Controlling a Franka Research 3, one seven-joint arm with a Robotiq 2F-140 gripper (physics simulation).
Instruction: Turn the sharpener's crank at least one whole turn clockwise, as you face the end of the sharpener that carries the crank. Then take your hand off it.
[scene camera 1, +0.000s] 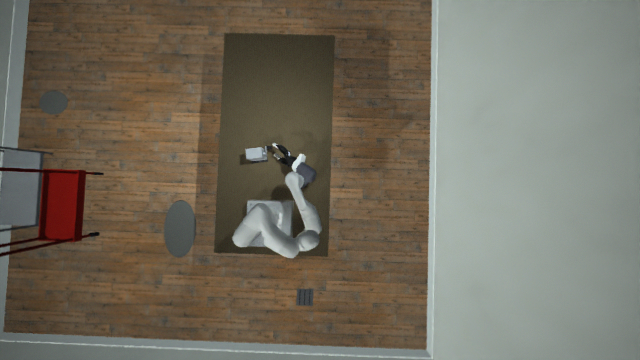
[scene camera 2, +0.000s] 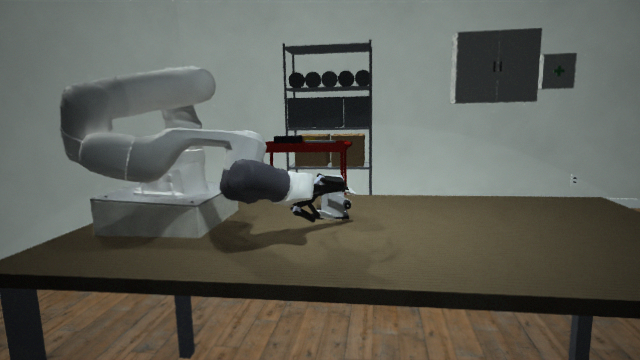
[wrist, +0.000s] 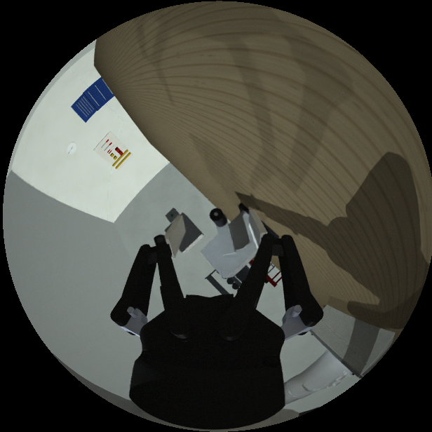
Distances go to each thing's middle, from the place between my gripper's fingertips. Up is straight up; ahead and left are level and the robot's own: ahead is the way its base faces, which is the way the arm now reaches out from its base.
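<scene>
Sharpener (wrist: 226, 265) seen 2 cm behind my hand and 12 cm to the left of it.
</scene>
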